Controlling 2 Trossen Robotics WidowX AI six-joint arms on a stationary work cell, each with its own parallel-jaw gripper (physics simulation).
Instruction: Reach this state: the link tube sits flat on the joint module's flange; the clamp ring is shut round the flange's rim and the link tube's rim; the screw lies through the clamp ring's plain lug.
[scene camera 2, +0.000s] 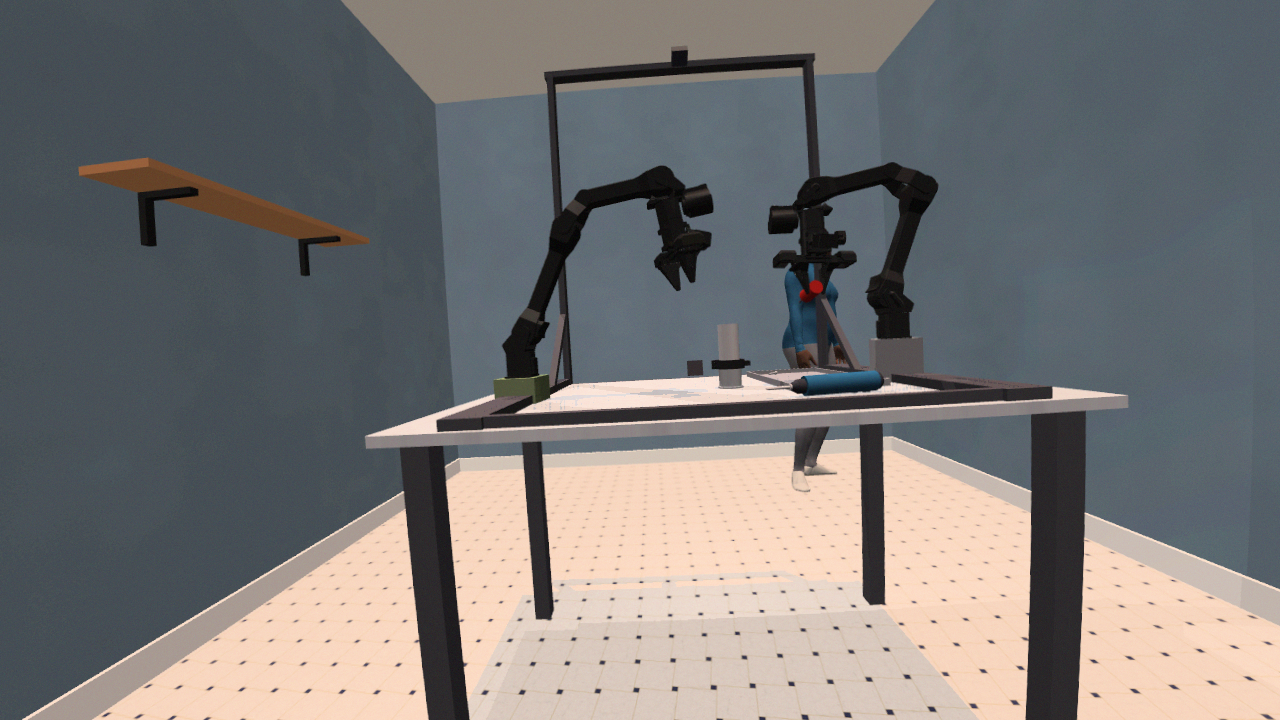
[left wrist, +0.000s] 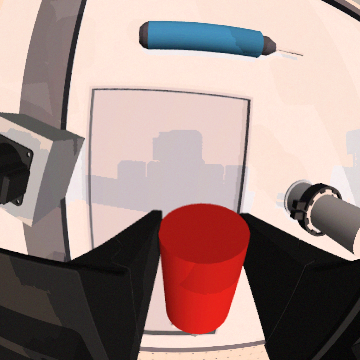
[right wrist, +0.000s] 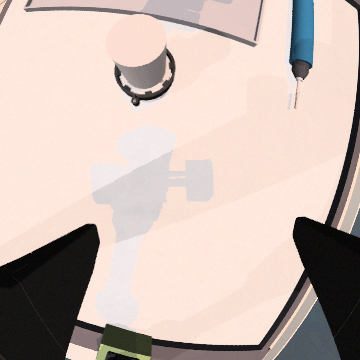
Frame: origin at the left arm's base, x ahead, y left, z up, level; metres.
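Where they show: left gripper, fingertip midpoint: (scene camera 2: 815, 294) (left wrist: 200, 221); right gripper, fingertip midpoint: (scene camera 2: 685, 286) (right wrist: 198, 232); left arm's base, link origin: (scene camera 2: 894, 338) (left wrist: 5, 167); right arm's base, link origin: (scene camera 2: 522, 377).
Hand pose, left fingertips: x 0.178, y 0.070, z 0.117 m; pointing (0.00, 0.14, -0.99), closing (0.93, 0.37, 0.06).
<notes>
Each offset is from my left fingertips to the top centre of the thing. "spot": to the spot under its first point.
The link tube @[dx +0.210, dy +0.029, dz -0.059 m] (scene camera 2: 728, 342) (left wrist: 337, 217) (right wrist: 137, 45) stands upright on the joint module @[dx +0.210, dy +0.029, dz -0.156 m] (scene camera 2: 730, 381) (left wrist: 296, 192). The black clamp ring @[spot: dx +0.202, dy +0.064, dz -0.157 m] (scene camera 2: 730, 363) (left wrist: 304, 200) is round the joint between them; its two lugs @[dx +0.168, dy +0.021, dz -0.154 m] (left wrist: 298, 208) stick out at its side. I cannot tell how tightly the ring is shut. I make out no screw in the lugs. My left gripper (scene camera 2: 813, 288) (left wrist: 200, 221) is shut on a red cylinder @[dx +0.017, dy -0.038, dz +0.034 m] (left wrist: 200, 280), held high above the table. My right gripper (scene camera 2: 683, 282) (right wrist: 198, 232) is open and empty, above the table, away from the tube.
A blue screwdriver @[dx -0.004, dy +0.184, dz -0.177 m] (scene camera 2: 841, 383) (left wrist: 205, 38) (right wrist: 302, 32) lies on the table near its front edge in the scene view. A dark-rimmed tray @[dx +0.030, dy -0.110, dz -0.203 m] (left wrist: 125, 110) (right wrist: 240, 20) lies beneath my left gripper. A dark frame (scene camera 2: 626, 412) borders the table top. A person (scene camera 2: 793, 313) stands behind the table.
</notes>
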